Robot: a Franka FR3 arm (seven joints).
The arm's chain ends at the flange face. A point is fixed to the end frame.
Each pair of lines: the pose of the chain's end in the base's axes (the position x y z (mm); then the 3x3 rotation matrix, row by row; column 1 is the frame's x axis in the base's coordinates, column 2 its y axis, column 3 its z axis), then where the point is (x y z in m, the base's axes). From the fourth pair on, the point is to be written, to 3 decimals.
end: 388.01 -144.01 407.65; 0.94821 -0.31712 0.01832; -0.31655 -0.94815 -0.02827; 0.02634 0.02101 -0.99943
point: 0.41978 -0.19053 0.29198
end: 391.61 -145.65 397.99; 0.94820 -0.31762 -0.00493; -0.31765 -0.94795 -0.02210; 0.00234 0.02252 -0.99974
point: 0.42063 -0.19148 0.28133
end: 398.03 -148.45 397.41; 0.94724 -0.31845 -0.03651; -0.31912 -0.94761 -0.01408; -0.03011 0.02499 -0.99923
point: 0.42327 -0.19339 0.27953
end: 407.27 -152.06 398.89; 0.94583 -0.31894 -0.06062; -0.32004 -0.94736 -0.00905; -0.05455 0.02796 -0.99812
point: 0.430 -0.196 0.280
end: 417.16 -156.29 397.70; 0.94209 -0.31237 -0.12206; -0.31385 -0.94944 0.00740; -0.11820 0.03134 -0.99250
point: 0.432 -0.199 0.277
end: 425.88 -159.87 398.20; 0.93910 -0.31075 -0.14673; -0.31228 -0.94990 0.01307; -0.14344 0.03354 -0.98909
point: 0.438 -0.201 0.277
